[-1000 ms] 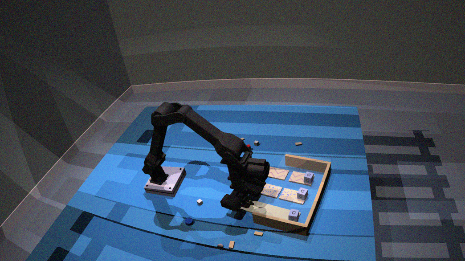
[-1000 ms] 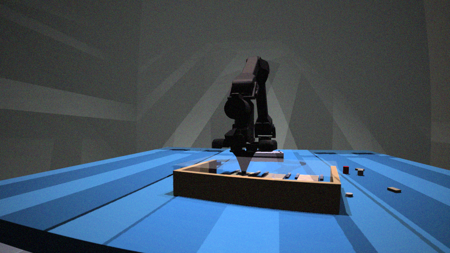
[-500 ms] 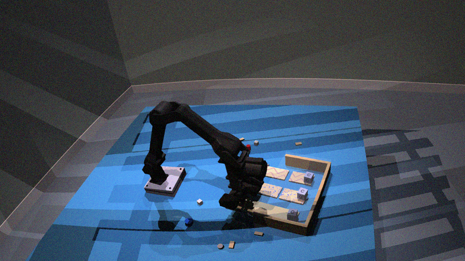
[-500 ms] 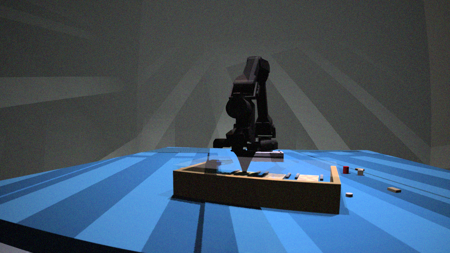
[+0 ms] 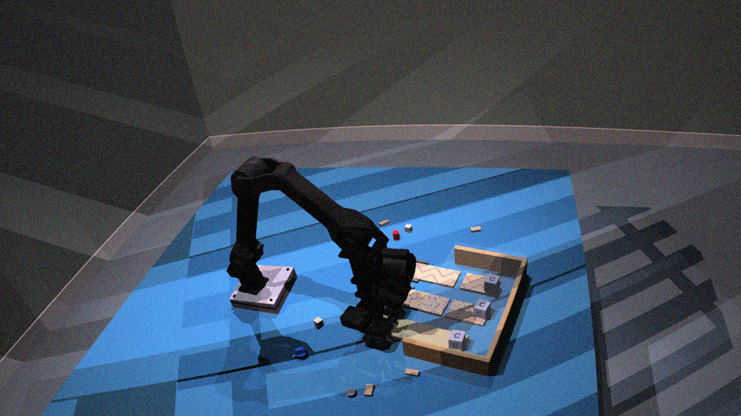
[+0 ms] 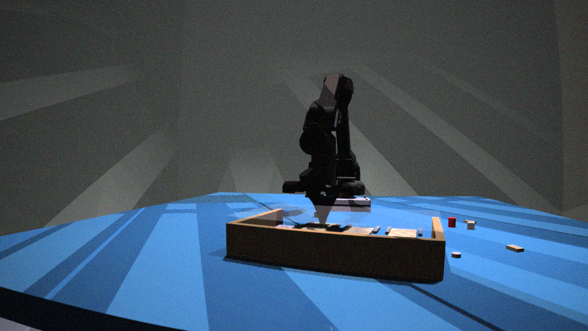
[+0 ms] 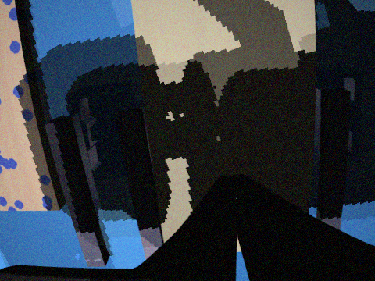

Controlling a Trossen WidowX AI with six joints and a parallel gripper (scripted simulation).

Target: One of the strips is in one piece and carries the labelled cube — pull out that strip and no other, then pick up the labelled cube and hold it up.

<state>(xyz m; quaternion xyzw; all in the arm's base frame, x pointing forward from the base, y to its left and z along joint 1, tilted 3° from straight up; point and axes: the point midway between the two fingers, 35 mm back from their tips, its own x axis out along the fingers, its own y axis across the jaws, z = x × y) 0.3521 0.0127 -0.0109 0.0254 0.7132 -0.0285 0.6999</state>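
Right now my gripper tip is 90 mm short of the plain strip and 10 mm to the left of it. Also, from my gripper tip: blue disc: 130 mm behind, 150 mm to the right; then grey disc: 30 mm ahead, 210 mm to the right; then red cylinder: 80 mm behind, 300 mm to the left, 10 mm above.
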